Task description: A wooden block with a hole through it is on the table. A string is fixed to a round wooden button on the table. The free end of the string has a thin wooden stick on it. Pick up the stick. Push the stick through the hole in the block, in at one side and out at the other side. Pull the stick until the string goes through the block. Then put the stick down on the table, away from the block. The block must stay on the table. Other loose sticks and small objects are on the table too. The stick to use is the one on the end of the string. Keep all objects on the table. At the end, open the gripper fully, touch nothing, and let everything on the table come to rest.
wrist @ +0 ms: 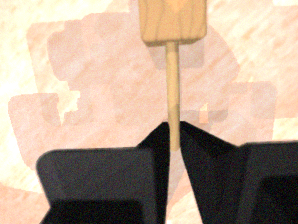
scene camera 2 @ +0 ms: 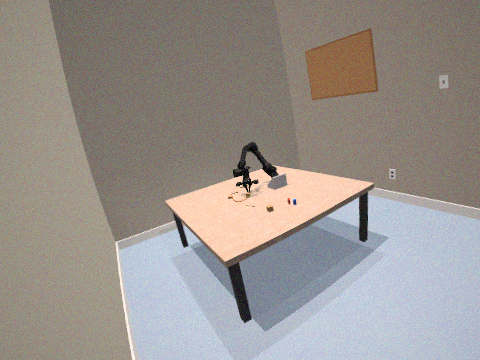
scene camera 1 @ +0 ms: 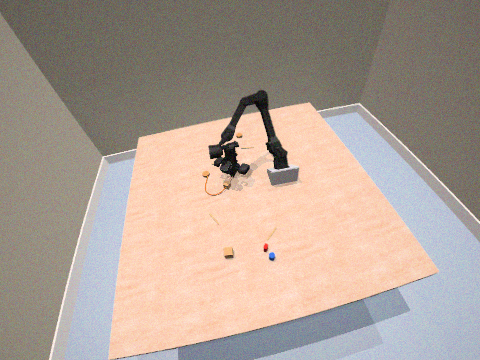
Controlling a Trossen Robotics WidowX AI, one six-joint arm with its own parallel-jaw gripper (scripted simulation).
Scene:
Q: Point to a thin wooden stick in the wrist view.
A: At 172, 49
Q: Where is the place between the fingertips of my gripper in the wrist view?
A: At 173, 128

